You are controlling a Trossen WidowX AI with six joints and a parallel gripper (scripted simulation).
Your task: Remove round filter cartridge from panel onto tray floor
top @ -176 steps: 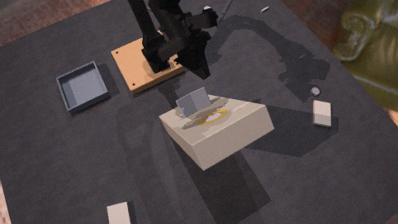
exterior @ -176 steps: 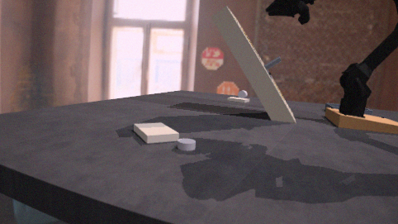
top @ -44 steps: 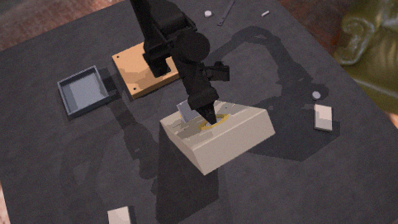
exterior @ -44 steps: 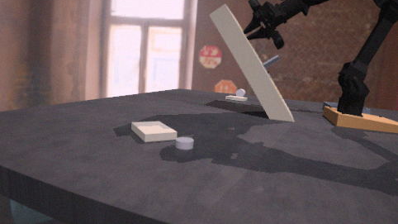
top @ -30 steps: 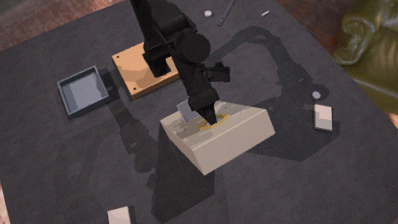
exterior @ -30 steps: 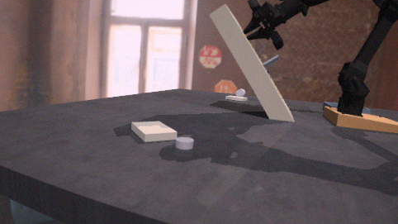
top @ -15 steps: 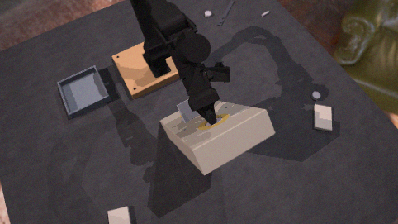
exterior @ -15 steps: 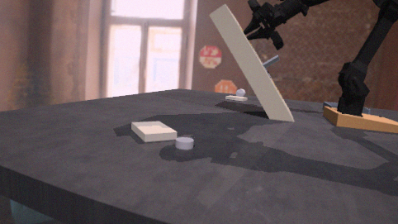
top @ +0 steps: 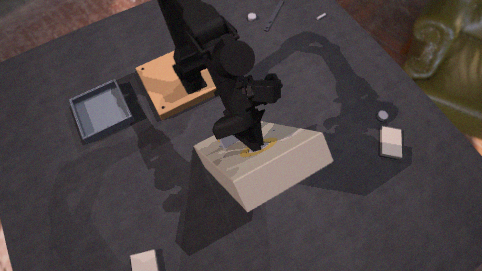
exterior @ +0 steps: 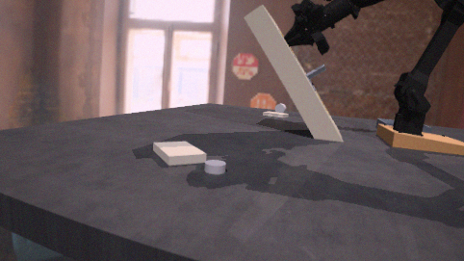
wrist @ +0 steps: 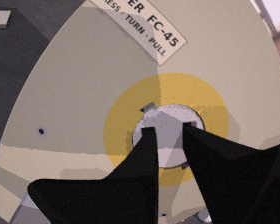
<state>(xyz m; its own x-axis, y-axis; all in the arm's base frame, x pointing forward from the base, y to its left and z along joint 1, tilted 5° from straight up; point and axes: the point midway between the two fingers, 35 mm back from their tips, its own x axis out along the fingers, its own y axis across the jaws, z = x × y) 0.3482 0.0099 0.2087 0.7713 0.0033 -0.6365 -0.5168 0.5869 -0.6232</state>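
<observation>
Now: gripper tip 1 cm short of the white filter cartridge and 1 cm above it. From my gripper tip the other things lie so: beige service panel (8 cm below, 4 cm behind).
</observation>
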